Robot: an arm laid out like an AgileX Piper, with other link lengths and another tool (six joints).
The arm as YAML. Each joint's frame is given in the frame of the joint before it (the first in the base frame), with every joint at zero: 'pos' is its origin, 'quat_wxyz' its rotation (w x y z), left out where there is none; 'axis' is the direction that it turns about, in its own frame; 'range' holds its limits. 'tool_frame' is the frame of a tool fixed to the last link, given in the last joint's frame.
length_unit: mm
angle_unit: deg
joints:
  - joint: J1
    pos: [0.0, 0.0, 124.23]
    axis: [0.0, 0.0, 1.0]
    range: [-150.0, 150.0]
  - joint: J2
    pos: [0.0, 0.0, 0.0]
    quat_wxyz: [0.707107, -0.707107, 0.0, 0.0]
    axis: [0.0, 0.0, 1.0]
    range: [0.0, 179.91]
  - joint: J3
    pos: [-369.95, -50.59, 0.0]
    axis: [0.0, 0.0, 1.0]
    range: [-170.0, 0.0]
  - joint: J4
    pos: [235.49, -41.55, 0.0]
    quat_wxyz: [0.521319, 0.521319, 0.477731, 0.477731]
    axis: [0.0, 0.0, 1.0]
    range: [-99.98, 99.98]
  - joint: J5
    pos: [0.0, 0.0, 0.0]
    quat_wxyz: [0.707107, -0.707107, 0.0, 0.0]
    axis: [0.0, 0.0, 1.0]
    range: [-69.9, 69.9]
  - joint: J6
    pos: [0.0, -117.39, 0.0]
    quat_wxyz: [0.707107, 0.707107, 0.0, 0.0]
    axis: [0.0, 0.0, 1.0]
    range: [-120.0, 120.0]
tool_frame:
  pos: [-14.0, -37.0, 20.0]
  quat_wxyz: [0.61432, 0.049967, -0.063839, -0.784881]
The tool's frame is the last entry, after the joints.
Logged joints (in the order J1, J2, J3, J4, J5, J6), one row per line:
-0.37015, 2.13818, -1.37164, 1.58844, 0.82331, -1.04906
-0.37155, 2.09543, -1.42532, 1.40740, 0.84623, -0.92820
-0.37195, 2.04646, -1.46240, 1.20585, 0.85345, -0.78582
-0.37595, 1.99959, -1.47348, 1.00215, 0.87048, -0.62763
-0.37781, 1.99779, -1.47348, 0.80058, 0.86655, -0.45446
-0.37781, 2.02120, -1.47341, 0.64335, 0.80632, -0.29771
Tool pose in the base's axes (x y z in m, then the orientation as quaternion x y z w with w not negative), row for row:
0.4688, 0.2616, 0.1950, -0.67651, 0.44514, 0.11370, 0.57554
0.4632, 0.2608, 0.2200, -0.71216, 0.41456, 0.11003, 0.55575
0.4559, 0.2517, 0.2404, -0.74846, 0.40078, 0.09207, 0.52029
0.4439, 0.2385, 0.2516, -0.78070, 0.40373, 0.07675, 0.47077
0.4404, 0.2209, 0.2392, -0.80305, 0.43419, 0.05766, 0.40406
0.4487, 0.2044, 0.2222, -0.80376, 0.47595, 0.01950, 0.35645
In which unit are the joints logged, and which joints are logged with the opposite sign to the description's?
The joints are logged in radians. Opposite sign: J1.
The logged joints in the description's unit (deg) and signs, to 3 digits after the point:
21.208, 122.509, -78.589, 91.011, 47.172, -60.107
21.288, 120.059, -81.665, 80.638, 48.485, -53.182
21.311, 117.254, -83.789, 69.090, 48.899, -45.024
21.540, 114.568, -84.424, 57.419, 49.875, -35.961
21.647, 114.465, -84.424, 45.870, 49.650, -26.039
21.647, 115.806, -84.420, 36.861, 46.199, -17.058

